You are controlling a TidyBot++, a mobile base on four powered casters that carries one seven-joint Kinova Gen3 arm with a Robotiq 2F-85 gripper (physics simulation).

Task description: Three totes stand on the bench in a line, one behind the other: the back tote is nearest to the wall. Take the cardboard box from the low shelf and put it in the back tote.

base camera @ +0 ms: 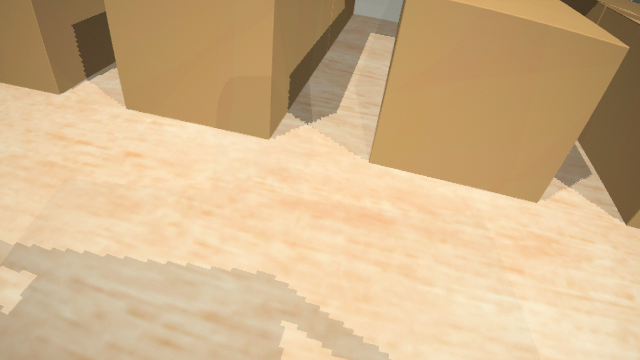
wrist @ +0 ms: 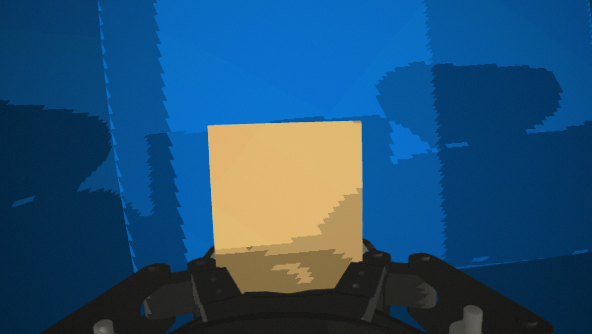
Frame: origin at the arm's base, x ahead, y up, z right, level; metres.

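Where they show: gripper, fingertip midpoint: [wrist: 290, 249].
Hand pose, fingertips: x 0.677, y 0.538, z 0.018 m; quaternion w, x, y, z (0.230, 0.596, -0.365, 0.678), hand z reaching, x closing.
After its pixels a point has its place.
The cardboard box [wrist: 285, 185] @(x 0.679, y 0.605, z 0.026 m) is held in the middle of the wrist view, its flat tan face toward the camera and its lower part in shadow. My gripper [wrist: 290, 249] @(x 0.677, y 0.538, z 0.018 m) is shut on the box, with one finger at each side of it. Blue tote surfaces [wrist: 295, 55] @(x 0.760, y 0.607, z 0.049 m) fill the view behind and around the box, with dark shadows across them. Which of the three totes this is cannot be told, nor how far the box is from its floor. The gripper and the totes do not show in the base camera view.
In the base camera view, several large cardboard boxes stand in a row on the pale wood-grained floor [base camera: 320, 225] @(x 0.428, y -0.396, z 0.032 m), among them one left of the middle [base camera: 195, 60] @(x 0.639, y -0.276, z -0.181 m) and one at the right [base camera: 490, 100] @(x 0.541, y -0.244, z 0.250 m). Narrow gaps separate them. A shadow lies across the floor at the lower left.
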